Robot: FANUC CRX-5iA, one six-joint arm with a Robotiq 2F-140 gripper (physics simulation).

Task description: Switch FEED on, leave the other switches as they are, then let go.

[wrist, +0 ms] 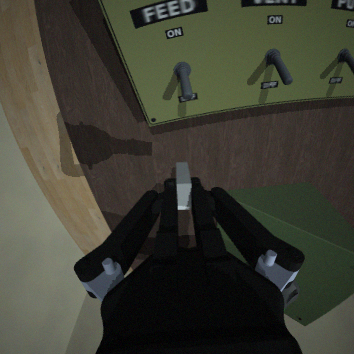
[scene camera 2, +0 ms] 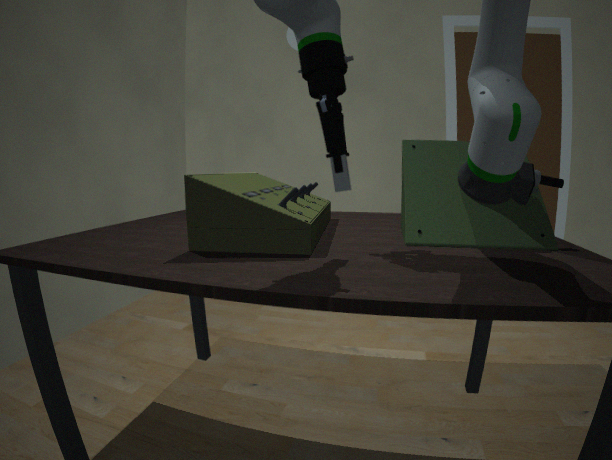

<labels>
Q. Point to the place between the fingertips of my gripper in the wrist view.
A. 181, 171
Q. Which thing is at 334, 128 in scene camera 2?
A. My gripper.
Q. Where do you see an olive switch panel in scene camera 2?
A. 232, 212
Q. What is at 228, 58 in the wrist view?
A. An olive switch panel.
</labels>
